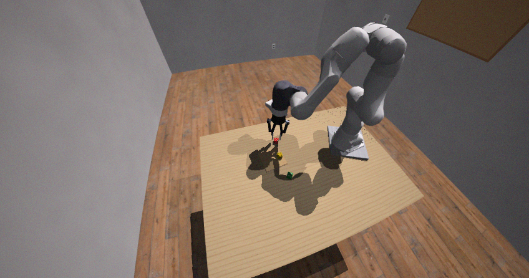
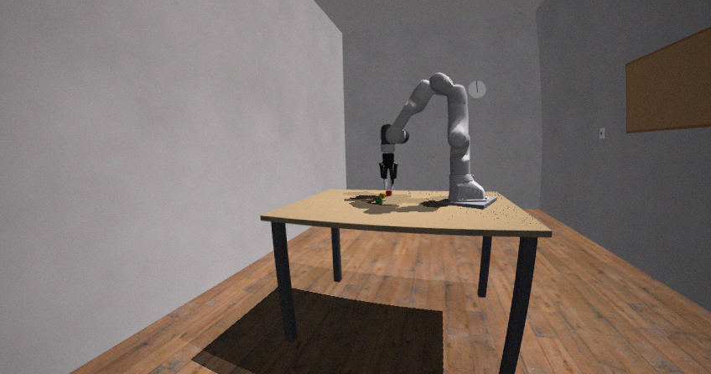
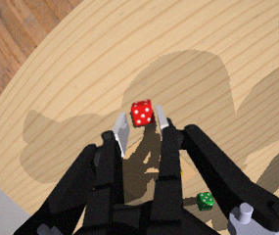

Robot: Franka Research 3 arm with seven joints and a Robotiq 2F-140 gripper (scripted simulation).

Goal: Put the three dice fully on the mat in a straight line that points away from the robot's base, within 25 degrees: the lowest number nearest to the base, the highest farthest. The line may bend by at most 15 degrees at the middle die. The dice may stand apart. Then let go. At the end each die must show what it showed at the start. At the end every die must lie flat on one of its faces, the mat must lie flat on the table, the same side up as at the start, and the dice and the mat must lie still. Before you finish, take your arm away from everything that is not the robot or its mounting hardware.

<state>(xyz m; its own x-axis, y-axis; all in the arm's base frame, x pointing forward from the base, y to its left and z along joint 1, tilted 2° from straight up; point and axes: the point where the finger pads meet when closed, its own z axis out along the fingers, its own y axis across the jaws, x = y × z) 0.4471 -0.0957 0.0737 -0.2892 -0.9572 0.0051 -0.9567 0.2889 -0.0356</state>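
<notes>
The red die is 6 cm below my hand. Round my hand: yellow die 12 cm to the left, 5 cm below, 1 cm ahead; green die 26 cm to the left, 6 cm below, 2 cm behind; tan mat 12 cm to the left, 7 cm below, 5 cm ahead.
</notes>
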